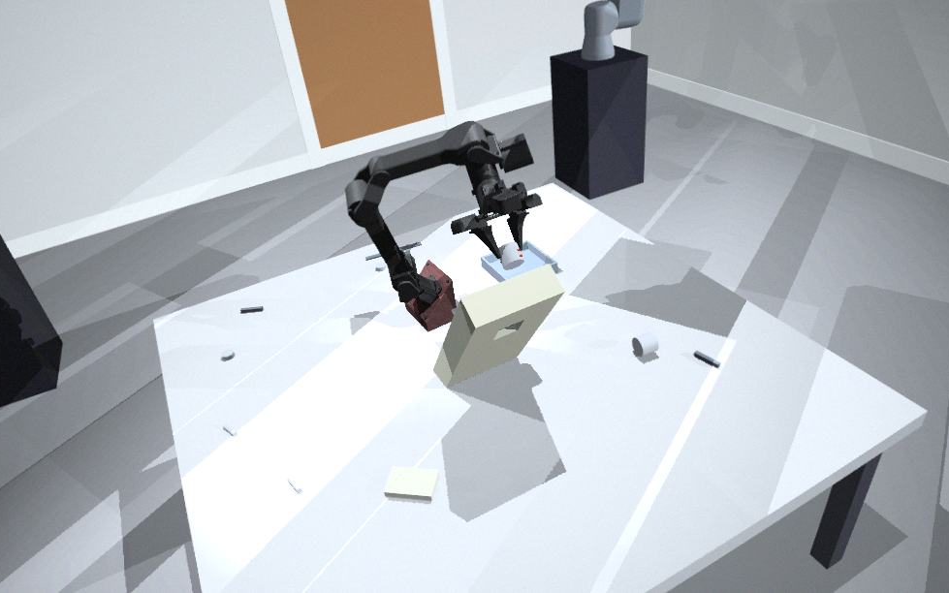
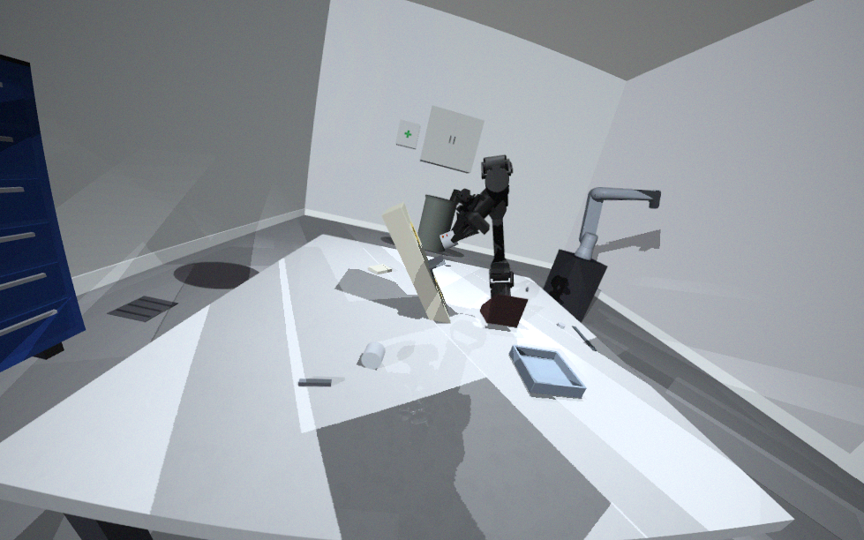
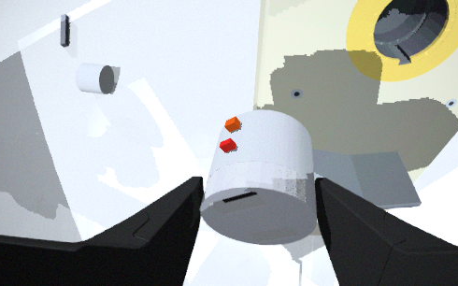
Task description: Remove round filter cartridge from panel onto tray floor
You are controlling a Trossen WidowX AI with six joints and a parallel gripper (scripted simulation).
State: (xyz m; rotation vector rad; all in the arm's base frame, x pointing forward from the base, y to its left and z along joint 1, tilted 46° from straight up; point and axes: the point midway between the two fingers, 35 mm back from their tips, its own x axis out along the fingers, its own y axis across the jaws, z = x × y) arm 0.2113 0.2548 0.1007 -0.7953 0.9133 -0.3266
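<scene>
Right now the tray is 320 mm behind my gripper tip, 170 mm to the left of it and 260 mm below it. Also, from my gripper tip: cream service panel 70 mm ahead, 90 mm to the right, 110 mm below; round white filter cartridge right at my gripper tip.
</scene>
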